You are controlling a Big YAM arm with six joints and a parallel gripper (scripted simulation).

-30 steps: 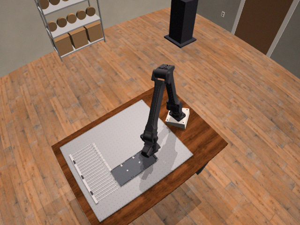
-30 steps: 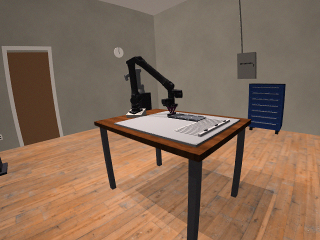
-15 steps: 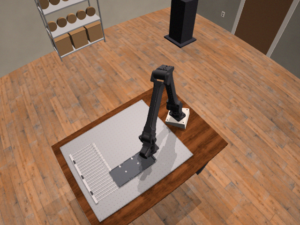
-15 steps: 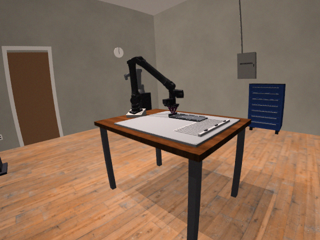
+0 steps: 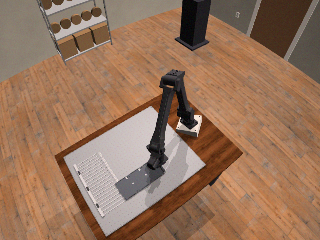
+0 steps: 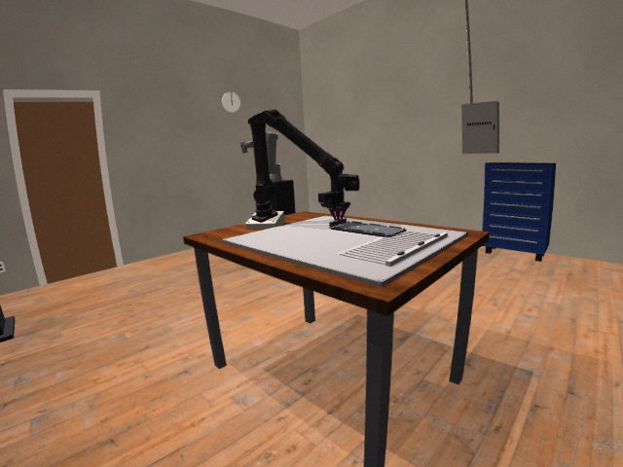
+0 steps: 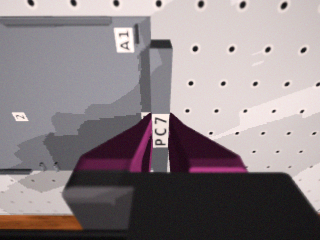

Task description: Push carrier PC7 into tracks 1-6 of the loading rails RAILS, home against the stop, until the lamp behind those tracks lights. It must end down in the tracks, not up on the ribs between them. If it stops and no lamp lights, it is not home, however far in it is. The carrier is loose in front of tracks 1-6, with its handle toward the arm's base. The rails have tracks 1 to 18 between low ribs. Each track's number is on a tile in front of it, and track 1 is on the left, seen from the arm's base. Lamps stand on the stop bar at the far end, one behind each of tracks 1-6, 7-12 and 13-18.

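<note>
Now: the carrier PC7 16 cm ahead of my hand, 1 cm to the right of it and 1 cm below it.
</note>
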